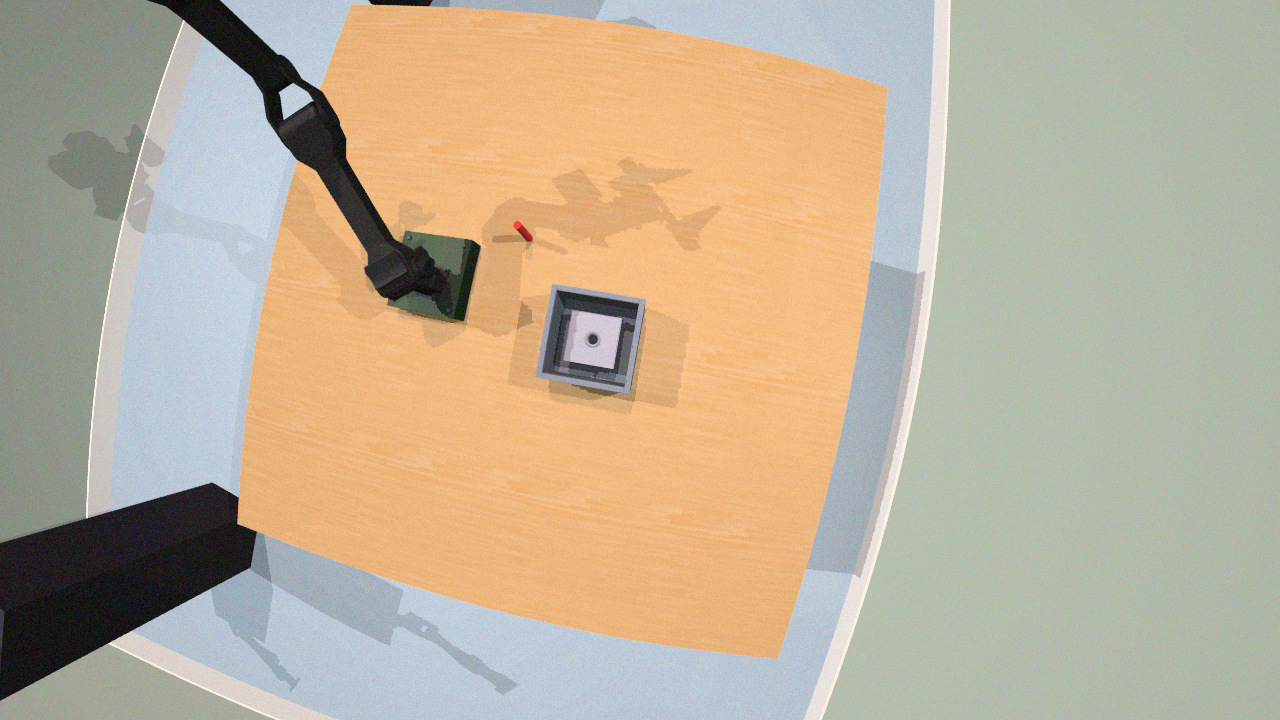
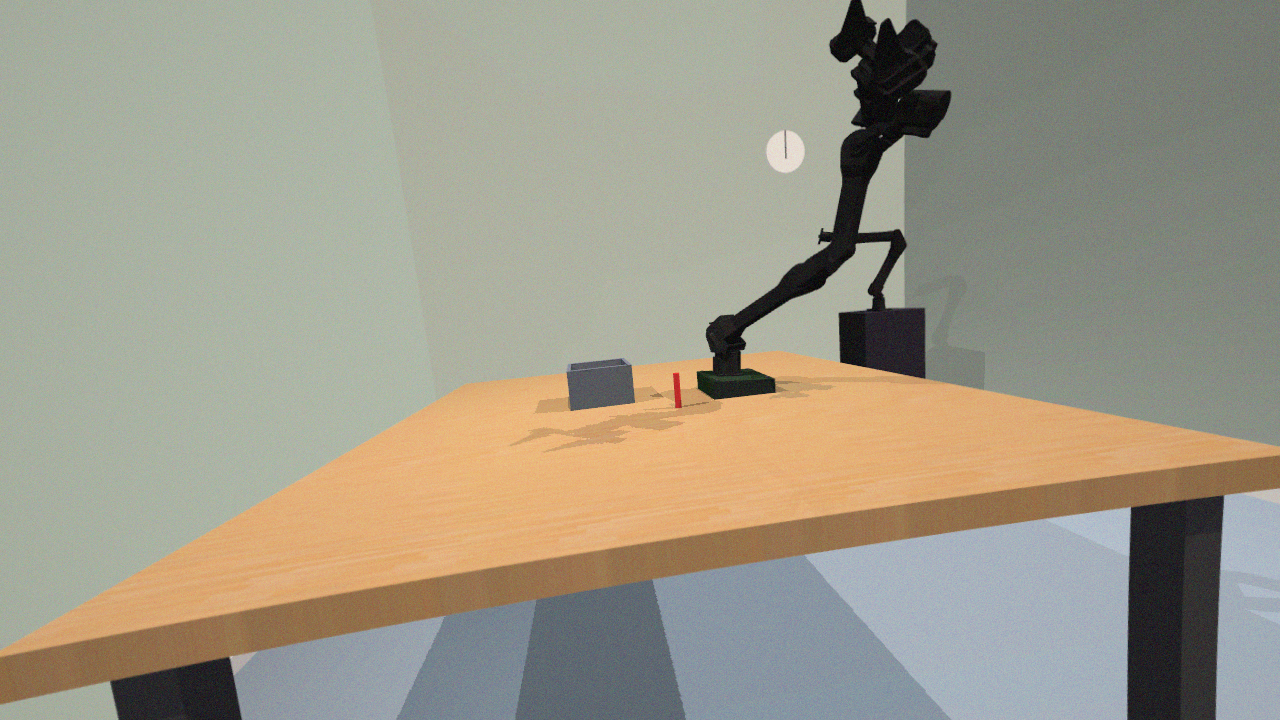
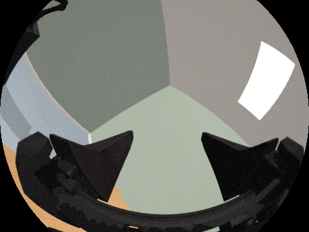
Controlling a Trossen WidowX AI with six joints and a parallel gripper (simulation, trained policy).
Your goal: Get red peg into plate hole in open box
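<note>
My gripper tip is 31 cm short of the red peg, 24 cm to the left of it and 60 cm above it. From my gripper tip the other things lie so: light grey plate 51 cm ahead, 38 cm to the right, 59 cm below; grey box 51 cm ahead, 38 cm to the right, 61 cm below.
</note>
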